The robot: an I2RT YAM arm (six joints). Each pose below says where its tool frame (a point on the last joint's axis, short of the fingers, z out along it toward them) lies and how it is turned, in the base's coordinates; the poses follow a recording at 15 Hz.
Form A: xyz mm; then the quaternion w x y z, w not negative.
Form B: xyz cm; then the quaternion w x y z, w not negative. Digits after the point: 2 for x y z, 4 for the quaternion.
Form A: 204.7, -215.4, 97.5, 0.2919, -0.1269, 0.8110, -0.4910
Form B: 20.47, -21.54, 9.75, 0.2919, -0.1269, 0.8110, -0.4910
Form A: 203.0, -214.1, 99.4, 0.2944, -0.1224, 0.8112, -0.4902
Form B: 20.30, -21.41, 9.94, 0.2944, -0.1224, 0.8112, -0.4902
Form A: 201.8, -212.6, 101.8, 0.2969, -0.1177, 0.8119, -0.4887
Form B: 20.18, -21.26, 10.18, 0.2969, -0.1177, 0.8119, -0.4887
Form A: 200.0, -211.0, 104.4, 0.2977, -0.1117, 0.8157, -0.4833
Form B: 20.00, -21.10, 10.44, 0.2977, -0.1117, 0.8157, -0.4833
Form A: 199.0, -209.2, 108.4, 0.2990, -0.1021, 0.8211, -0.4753
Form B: 19.90, -20.92, 10.84, 0.2990, -0.1021, 0.8211, -0.4753
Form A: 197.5, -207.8, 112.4, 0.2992, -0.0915, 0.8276, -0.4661
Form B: 19.75, -20.78, 11.24, 0.2992, -0.0915, 0.8276, -0.4661
